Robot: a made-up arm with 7 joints.
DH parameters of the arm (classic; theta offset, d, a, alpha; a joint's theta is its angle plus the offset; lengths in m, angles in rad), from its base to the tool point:
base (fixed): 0.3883 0 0.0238 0
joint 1: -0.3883 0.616 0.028 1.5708
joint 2: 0 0.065 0.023 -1.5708
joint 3: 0 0.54 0.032 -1.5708
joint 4: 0 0.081 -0.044 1.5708
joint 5: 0 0.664 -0.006 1.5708
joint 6: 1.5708 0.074 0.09 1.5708
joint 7: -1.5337 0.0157 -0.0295 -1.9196
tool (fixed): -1.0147 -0.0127 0 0
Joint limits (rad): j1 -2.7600..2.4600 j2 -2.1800..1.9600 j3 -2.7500..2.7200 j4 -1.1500..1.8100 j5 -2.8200..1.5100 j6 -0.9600..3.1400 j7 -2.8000..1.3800
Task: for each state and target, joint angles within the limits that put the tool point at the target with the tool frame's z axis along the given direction. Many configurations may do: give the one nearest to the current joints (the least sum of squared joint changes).
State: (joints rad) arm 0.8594 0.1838 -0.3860 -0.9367 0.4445 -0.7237 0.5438
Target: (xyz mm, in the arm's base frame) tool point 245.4 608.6 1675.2 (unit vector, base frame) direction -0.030 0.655 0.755
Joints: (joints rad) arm 1.1289 -0.6280 -0.4208 -0.4169 0.7394 -0.7728 -0.0567
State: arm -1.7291 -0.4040 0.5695 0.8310 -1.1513 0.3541 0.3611
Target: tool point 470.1 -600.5 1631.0 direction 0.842 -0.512 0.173
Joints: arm -1.2454 -0.2475 0.4729 0.8402 -1.7314 -0.0445 -0.3562
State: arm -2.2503 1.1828 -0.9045 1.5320 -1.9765 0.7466 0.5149
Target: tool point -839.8 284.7 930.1 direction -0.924 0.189 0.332
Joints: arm -1.4553 1.1627 -1.4814 1.8078 -1.3141 -0.1094 0.5974
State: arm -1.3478 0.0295 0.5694 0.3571 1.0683 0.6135 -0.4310
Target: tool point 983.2 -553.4 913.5 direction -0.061 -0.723 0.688
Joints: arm -0.7697 -0.7152 0.5756 1.0181 1.0954 1.0003 -0.7505
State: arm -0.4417 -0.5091 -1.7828 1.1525 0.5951 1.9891 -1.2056
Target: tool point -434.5 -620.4 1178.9 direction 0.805 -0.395 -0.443
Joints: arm -1.1548 -0.6596 -1.6561 1.5407 0.1262 2.5900 -0.9921
